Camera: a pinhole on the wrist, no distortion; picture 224 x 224 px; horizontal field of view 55.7 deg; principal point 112.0 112.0 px. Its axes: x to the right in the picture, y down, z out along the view. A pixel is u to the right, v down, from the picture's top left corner.
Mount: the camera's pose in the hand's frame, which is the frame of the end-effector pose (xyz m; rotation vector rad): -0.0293 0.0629 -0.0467 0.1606 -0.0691 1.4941
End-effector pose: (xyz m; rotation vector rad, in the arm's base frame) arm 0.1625 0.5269 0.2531 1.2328 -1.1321 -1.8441
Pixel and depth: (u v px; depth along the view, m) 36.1 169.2 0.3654
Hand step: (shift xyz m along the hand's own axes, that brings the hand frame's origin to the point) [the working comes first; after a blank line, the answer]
In the camera's frame: -0.1308 0.0986 0.3654

-0.1181 -0.1139 0.3014
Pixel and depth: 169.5 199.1 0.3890
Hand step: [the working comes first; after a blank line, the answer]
In the camera's frame: 0.1055 0.1598 0.3890

-0.1596 0.1199 0.3629
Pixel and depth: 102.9 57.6 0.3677
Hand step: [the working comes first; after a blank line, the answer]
In the camera's frame: -0.0158 -0.0944 0.3677

0.0830 -0.0140 0.3080
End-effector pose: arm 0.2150 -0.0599 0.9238 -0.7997 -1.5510 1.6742
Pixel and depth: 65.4 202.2 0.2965
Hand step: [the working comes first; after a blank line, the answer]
In the camera's frame: -0.0652 0.1262 0.2965

-0.1442 -0.0370 0.2447
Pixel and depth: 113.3 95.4 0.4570
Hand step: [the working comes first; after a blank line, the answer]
In the camera's frame: 0.0028 -0.0358 0.4570

0.0308 -0.0049 0.4027
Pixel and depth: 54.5 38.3 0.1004
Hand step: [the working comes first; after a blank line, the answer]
In the camera's frame: -0.0272 -0.0349 0.1004

0.0087 0.0187 0.0463
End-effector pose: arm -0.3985 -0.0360 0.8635 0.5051 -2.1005 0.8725
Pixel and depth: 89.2 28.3 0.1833
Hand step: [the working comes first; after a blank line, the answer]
In the camera's frame: -0.0197 -0.0724 0.1833

0.0510 0.0112 0.1268
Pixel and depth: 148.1 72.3 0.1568
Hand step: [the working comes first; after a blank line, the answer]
In the camera's frame: 0.0267 -0.0294 0.1568

0.0103 0.0639 0.1101
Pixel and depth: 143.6 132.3 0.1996
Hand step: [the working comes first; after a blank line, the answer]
In the camera's frame: 0.0298 0.0191 0.1996

-0.0354 0.0638 0.1559
